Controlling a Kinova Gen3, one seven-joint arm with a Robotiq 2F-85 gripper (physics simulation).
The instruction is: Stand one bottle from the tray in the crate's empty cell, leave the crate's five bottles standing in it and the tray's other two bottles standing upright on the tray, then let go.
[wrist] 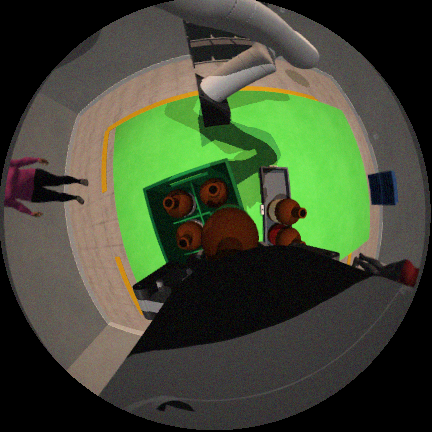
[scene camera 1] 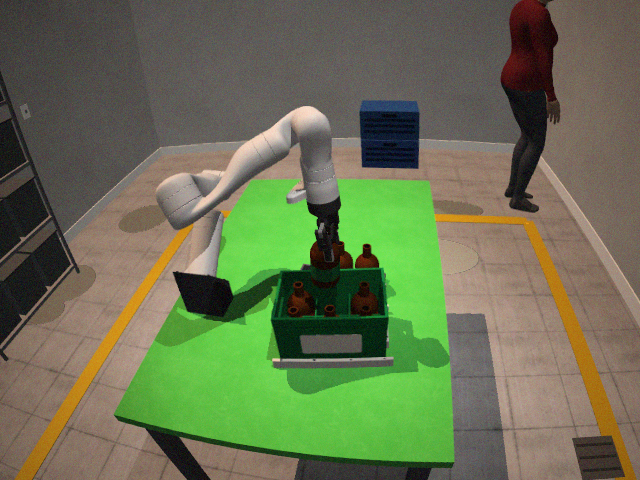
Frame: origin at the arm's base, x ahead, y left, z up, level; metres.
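Seen in the pictures: gripper, fingertip midpoint: (scene camera 1: 332,252); arm's base, link origin: (wrist: 211,90) (scene camera 1: 201,276).
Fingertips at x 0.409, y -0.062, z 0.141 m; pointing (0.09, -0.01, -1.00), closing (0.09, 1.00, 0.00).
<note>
Pixels of each thing's top centre, then the offset from my fingertips to it. "pt": a spot on its surface instead. Level surfaces: height alone.
- brown bottle, top centre: (wrist: 238,257) (scene camera 1: 322,229) dx -0.020, dy +0.003, dz +0.065 m
- green crate, top centre: (wrist: 201,239) (scene camera 1: 330,292) dx -0.006, dy -0.048, dz -0.088 m
- back left bottle, top centre: (wrist: 212,189) (scene camera 1: 298,284) dx -0.096, dy -0.006, dz -0.101 m
- tray, surface spot: (wrist: 275,179) pt dx -0.104, dy +0.209, dz -0.259 m
- pale strip, surface spot: (scene camera 1: 333,362) pt dx +0.003, dy -0.151, dz -0.238 m
- green table, surface height: dz -0.264 m
My gripper (scene camera 1: 326,249) is shut on the upper part of a brown bottle (scene camera 1: 325,266) (wrist: 230,231), which hangs upright at the back middle cell of the green crate (scene camera 1: 289,338) (wrist: 156,215). In scene camera 1 its base shows in front of the crate's back wall, near rim height; its exact depth is hard to tell. The crate's five bottles stand in the other cells, among them a back left bottle (scene camera 1: 300,303) (wrist: 213,192) and a back right bottle (scene camera 1: 364,300) (wrist: 190,236). Two bottles, one (scene camera 1: 367,259) (wrist: 287,212) and another (scene camera 1: 343,256) (wrist: 287,235), stand upright on the tray (wrist: 275,179) behind the crate.
A pale strip (scene camera 1: 333,362) lies along the crate's front foot on the green table (scene camera 1: 248,397). The arm's black base (scene camera 1: 204,295) is at the table's left. A person in red (scene camera 1: 532,51) and blue boxes (scene camera 1: 389,134) (wrist: 383,188) are beyond the table.
</note>
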